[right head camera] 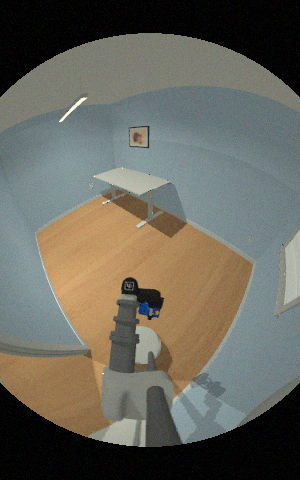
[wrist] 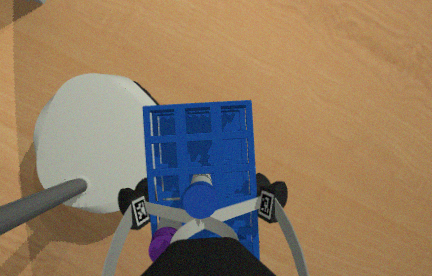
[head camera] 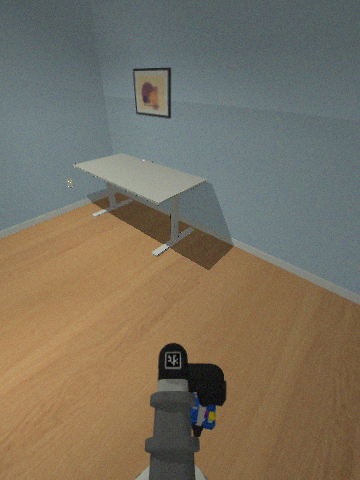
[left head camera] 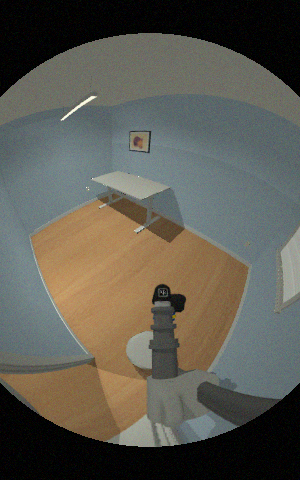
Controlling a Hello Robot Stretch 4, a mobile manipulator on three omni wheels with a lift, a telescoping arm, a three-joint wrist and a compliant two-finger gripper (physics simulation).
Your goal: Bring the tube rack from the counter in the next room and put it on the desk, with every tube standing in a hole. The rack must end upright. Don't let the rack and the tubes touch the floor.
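Places are measured from the robot's base along level axes (x ahead, y left, z up), in metres.
Pixels of known places: gripper, fingertip midpoint: (head camera: 198, 409); robot's base at its link origin: (right head camera: 140, 343) (wrist: 116, 142) (left head camera: 146, 349).
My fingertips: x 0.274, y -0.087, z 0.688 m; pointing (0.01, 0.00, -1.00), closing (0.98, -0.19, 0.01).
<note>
Ahead of a thing's pixels: the offset from my fingertips to its top centre. "*": to the spot under its first point. Level surfaces: height alone.
The blue tube rack {dx +0.002, dy +0.014, dz +0.046 m} (wrist: 199, 137) (right head camera: 144, 309) (head camera: 195, 417) is held between the fingertips of my gripper (wrist: 203, 192), which is shut on its two long sides, above the floor. A blue-capped tube {dx +0.001, dy +0.013, dz +0.092 m} (wrist: 199, 200) and a purple-capped tube {dx -0.029, dy -0.006, dz +0.092 m} (wrist: 161, 244) stand in the rack. A yellow cap {dx -0.034, dy -0.029, dz +0.092 m} (head camera: 212, 415) (right head camera: 157, 312) also shows at the rack in the head and right head views. The near end of the rack is hidden by the gripper body in the wrist view. The desk {dz +0.004 m} (head camera: 140, 175) (left head camera: 132, 184) (right head camera: 134, 180) stands far ahead, left of the middle, away from the gripper.
My round white base (wrist: 95, 140) (left head camera: 139, 350) (right head camera: 148, 345) is below and beside the rack. A framed picture (head camera: 152, 92) hangs on the wall above the desk. Walls meet behind the desk. A wall end with trim {* dx -0.428, dy +0.666, dz +0.087 m} (left head camera: 50, 361) is at the lower left, and a window blind (left head camera: 292, 270) at the right.
</note>
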